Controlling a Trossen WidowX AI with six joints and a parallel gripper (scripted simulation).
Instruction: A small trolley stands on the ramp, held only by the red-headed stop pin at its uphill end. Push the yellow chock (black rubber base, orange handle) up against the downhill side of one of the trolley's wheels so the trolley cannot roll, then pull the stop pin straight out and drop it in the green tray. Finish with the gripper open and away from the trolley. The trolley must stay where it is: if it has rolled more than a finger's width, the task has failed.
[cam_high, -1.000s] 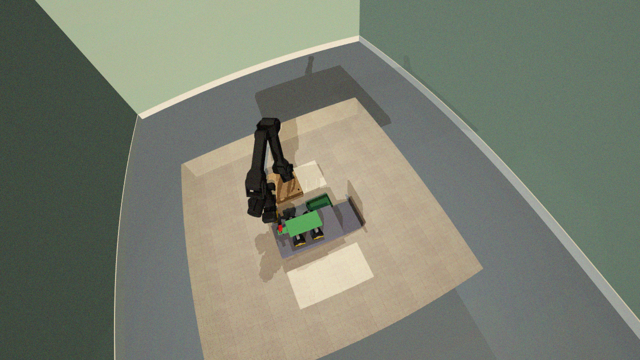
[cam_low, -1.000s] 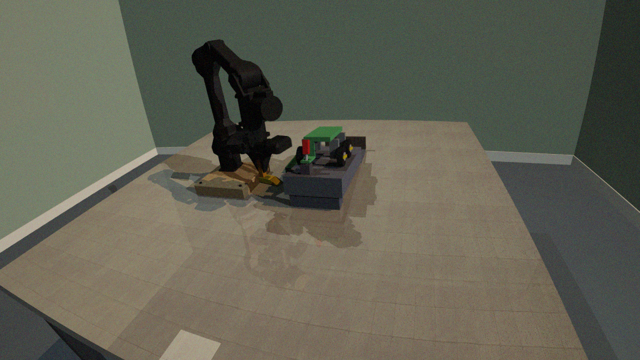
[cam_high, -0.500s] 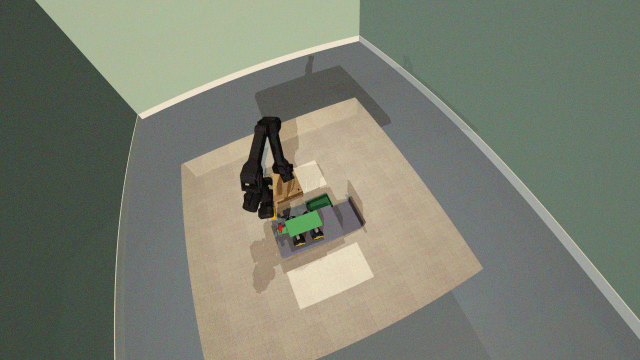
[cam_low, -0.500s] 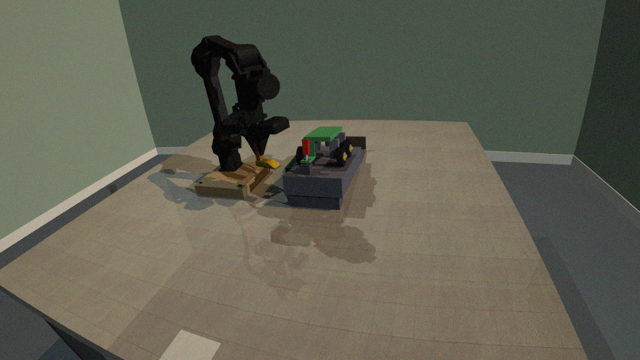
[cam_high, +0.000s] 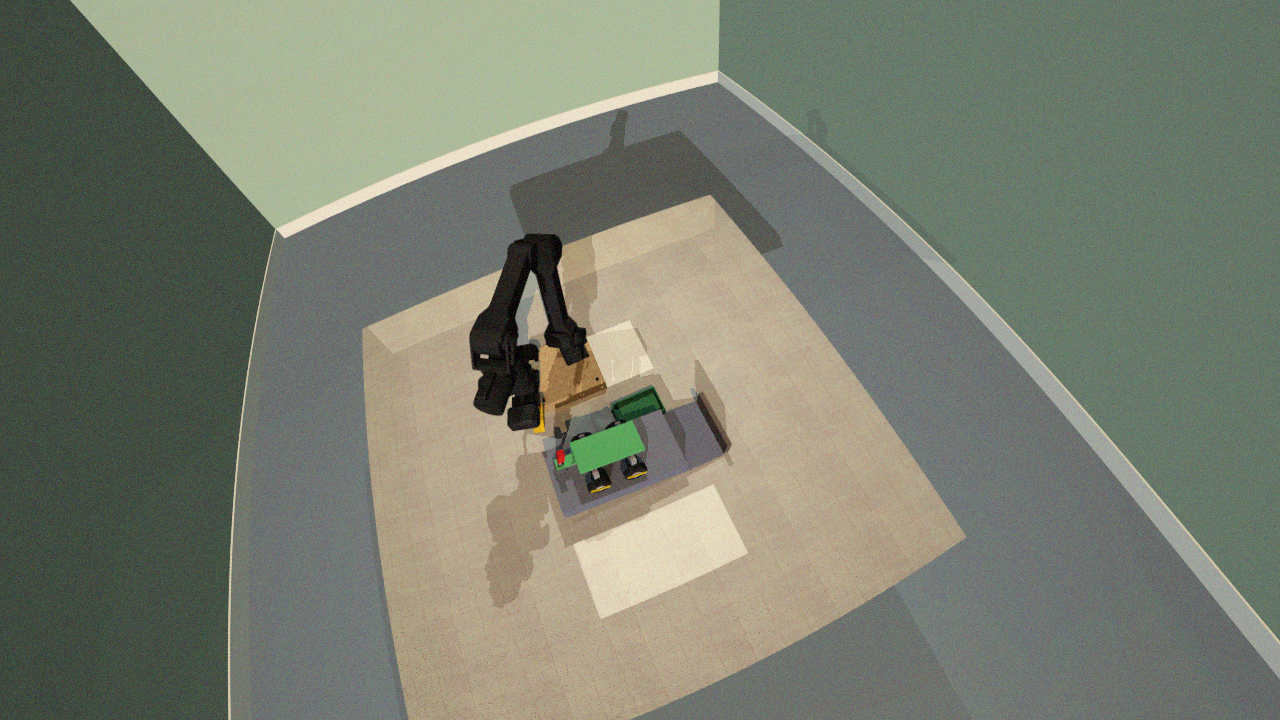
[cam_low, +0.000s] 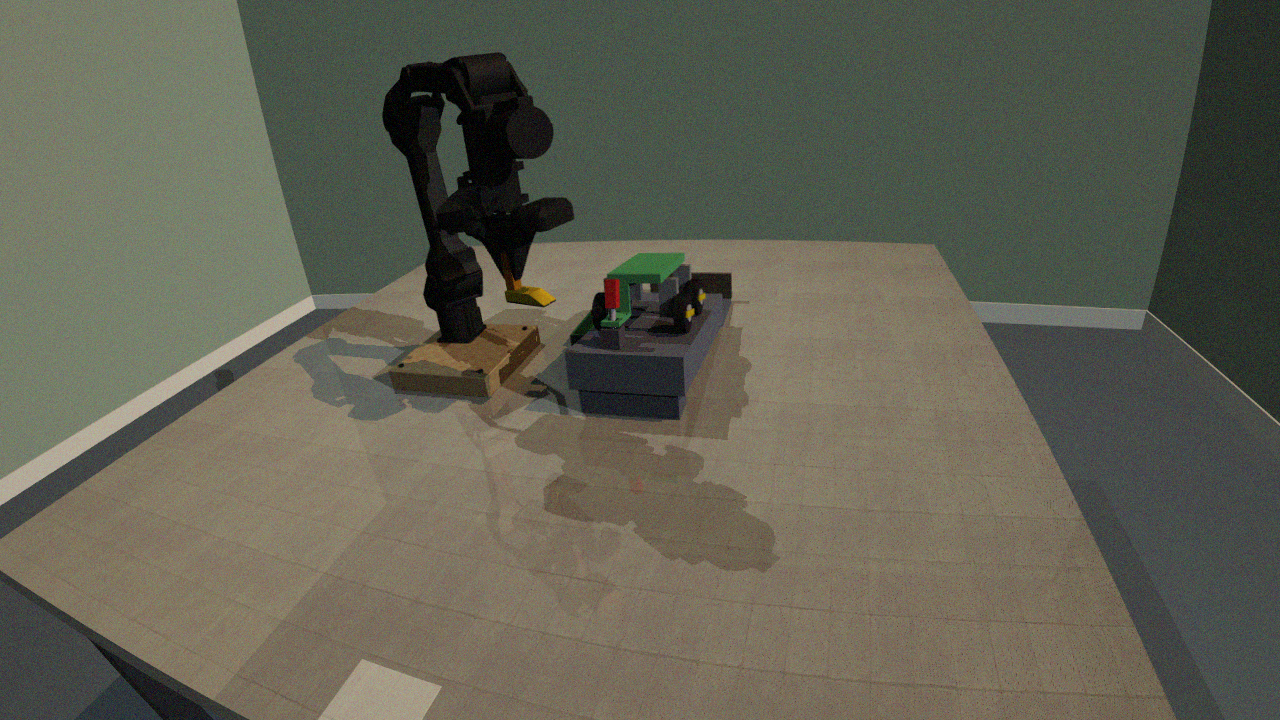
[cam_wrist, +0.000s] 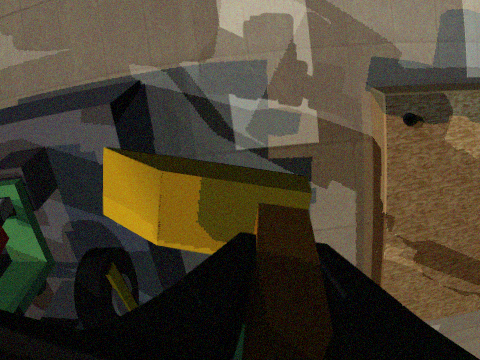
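Now: gripper tip 2 cm short of the yellow chock, 1 cm to the left of it and 1 cm above it. The rest, counted from my gripper tip: grey ramp 15 cm ahead, 10 cm to the left, 13 cm below; trolley 15 cm ahead, 10 cm to the left, 6 cm below; red-headed stop pin 13 cm ahead, 4 cm below.
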